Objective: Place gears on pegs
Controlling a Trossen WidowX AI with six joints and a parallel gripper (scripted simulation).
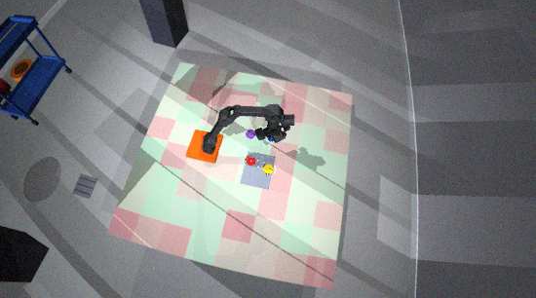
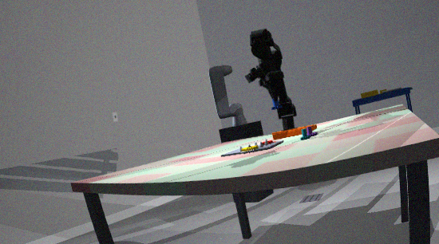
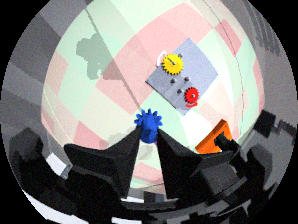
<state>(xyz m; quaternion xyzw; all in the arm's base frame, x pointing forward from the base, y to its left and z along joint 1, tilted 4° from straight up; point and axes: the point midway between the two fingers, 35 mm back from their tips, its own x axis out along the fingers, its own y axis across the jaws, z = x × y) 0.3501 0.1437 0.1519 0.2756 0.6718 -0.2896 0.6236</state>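
Right now the red gear is 80 mm behind my gripper tip, 120 mm to the right of it and 150 mm below it. Also, from my gripper tip: yellow gear: 40 mm ahead, 130 mm to the right, 150 mm below; then teal gear: 80 mm behind, 60 mm to the left, 150 mm below; then blue gear: 10 mm below.
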